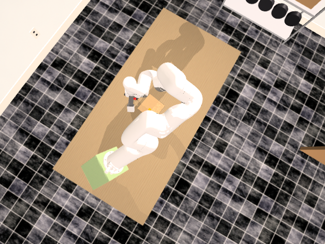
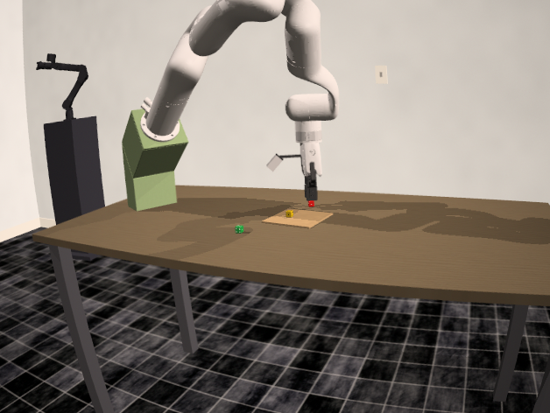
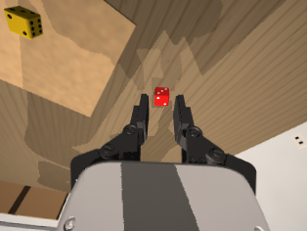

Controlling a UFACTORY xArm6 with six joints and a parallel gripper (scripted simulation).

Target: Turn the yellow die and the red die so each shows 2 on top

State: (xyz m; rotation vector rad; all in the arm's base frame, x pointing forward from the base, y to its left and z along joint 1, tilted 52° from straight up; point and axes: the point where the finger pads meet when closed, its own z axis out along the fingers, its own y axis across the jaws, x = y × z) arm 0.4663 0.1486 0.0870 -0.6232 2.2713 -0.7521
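The red die lies 30 mm below my hand. Also, from my hand: green die 130 mm behind, 270 mm to the right, 30 mm below; tan mat 10 mm behind, 130 mm to the right, 40 mm below; yellow die 40 mm behind, 130 mm to the right, 30 mm below.
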